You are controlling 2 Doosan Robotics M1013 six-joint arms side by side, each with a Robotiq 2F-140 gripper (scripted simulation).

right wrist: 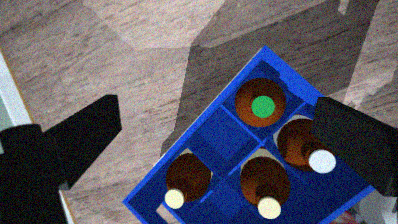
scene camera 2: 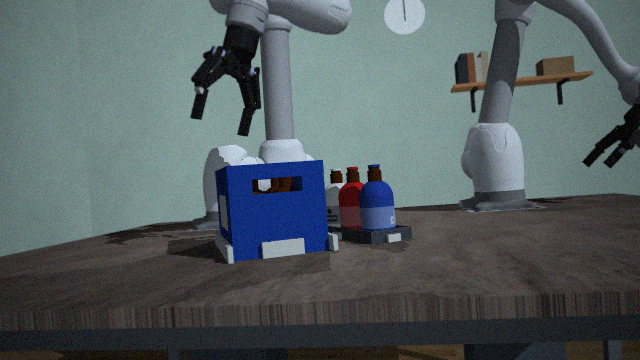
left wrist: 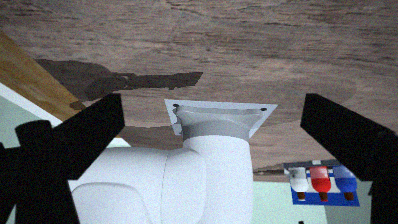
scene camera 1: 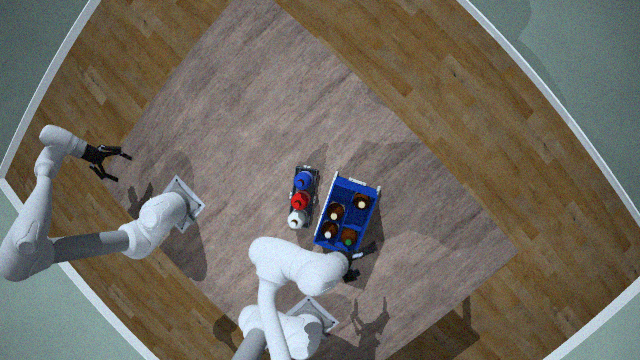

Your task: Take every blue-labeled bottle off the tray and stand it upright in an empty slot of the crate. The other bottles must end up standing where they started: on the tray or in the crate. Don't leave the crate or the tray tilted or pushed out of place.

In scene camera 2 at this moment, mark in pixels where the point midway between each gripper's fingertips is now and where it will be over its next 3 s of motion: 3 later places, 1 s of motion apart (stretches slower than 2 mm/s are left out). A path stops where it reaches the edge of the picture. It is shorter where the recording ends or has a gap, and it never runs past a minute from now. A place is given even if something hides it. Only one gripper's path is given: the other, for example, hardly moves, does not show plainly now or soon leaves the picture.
My right gripper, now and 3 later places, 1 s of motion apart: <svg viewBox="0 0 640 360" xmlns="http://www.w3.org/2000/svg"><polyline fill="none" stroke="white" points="220,127 240,144 323,136 371,134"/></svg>
